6 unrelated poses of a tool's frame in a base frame.
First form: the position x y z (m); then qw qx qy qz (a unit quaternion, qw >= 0).
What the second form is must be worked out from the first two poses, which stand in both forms.
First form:
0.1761 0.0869 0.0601 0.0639 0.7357 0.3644 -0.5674
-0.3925 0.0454 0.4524 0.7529 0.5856 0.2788 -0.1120
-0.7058 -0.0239 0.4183 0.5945 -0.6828 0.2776 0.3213
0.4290 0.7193 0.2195 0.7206 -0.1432 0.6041 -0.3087
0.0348 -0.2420 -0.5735 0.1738 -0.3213 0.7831 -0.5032
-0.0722 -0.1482 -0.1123 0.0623 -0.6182 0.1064 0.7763
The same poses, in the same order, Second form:
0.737 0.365 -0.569 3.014 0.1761 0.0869 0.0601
0.890 0.424 -0.170 1.437 -0.3925 0.0454 0.4524
-0.849 0.345 0.400 1.868 -0.7058 -0.0239 0.4183
-0.207 0.871 -0.445 1.532 0.4290 0.7193 0.2195
-0.326 0.795 -0.511 2.792 0.0348 -0.2420 -0.5735
-0.619 0.107 0.778 3.017 -0.0722 -0.1482 -0.1123

